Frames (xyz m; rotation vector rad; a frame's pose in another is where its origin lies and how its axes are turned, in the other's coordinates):
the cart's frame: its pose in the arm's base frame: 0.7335 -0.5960 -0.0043 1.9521 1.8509 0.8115
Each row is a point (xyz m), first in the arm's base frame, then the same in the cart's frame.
Working: the arm's base frame: its pose in the cart's frame: 0.5922 -0.6419 -0.3614 -1.9521 -1.8509 -0.8115

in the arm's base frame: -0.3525 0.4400 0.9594
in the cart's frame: 1.1963 -0.3949 -1.2627
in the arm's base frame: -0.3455 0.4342 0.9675
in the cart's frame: 1.1919 -0.3839 -1.2656
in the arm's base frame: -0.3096 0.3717 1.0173
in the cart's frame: 1.1389 -0.3193 -1.2919
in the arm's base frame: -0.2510 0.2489 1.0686
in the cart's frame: 1.0267 -0.2296 -1.3143
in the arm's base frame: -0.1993 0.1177 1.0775
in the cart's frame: 0.8988 -0.1698 -1.3089
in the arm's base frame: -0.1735 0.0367 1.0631
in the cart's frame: 0.8163 -0.1497 -1.2936
